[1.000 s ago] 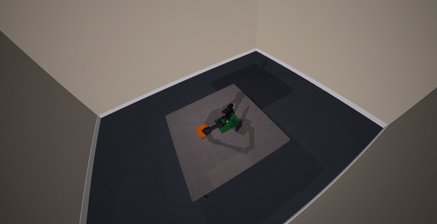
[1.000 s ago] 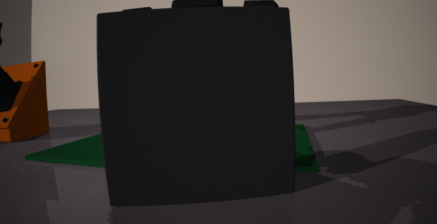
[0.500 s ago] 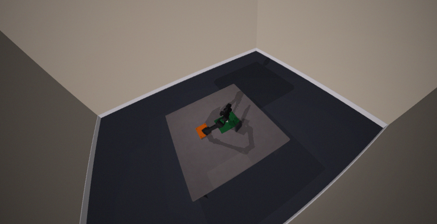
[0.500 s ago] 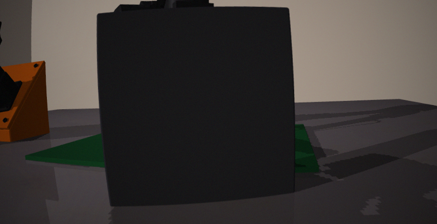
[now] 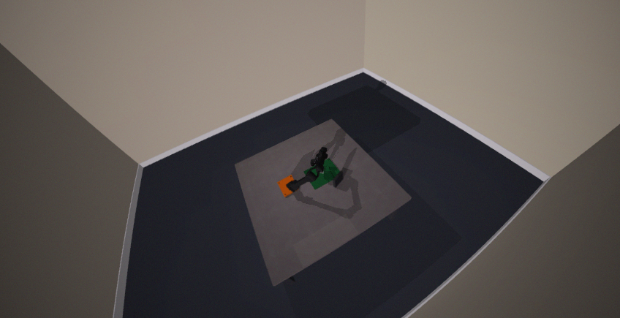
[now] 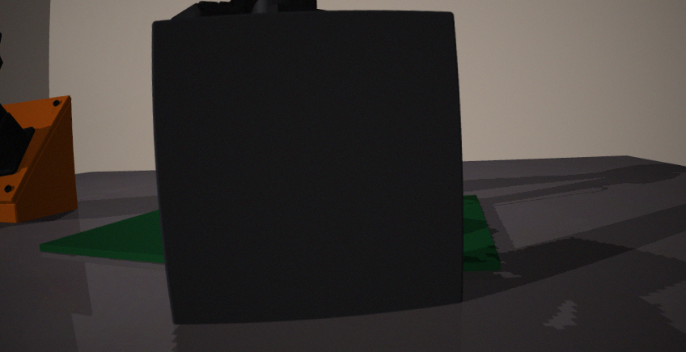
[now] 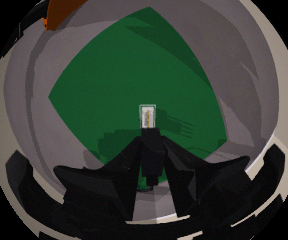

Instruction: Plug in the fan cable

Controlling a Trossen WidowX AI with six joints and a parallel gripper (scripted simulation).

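My gripper tip is 60 mm above the four-pin fan header. Also, from my gripper tip: green board (80 mm below, 10 mm to the right); then dark fan plug (10 mm to the right, 10 mm ahead, 10 mm above); then black fan (180 mm to the right, 50 mm ahead).
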